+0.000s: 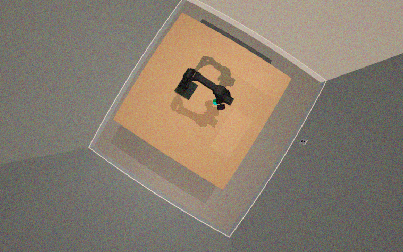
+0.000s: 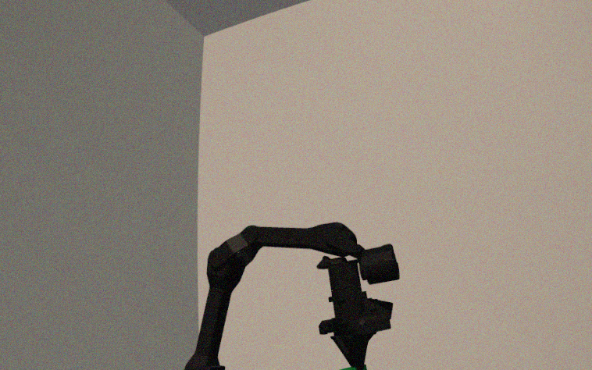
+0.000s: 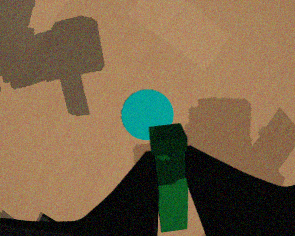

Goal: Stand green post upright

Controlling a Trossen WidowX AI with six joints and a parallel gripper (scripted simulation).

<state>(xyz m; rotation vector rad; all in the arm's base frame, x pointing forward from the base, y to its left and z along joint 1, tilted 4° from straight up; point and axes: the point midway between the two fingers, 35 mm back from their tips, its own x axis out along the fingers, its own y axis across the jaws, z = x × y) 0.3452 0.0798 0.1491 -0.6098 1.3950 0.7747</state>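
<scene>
The cyan circle lies 13 cm below my gripper tip and 1 cm behind it. The rest, counted from my gripper tip: green post 1 cm to the right, 1 cm behind.
</scene>
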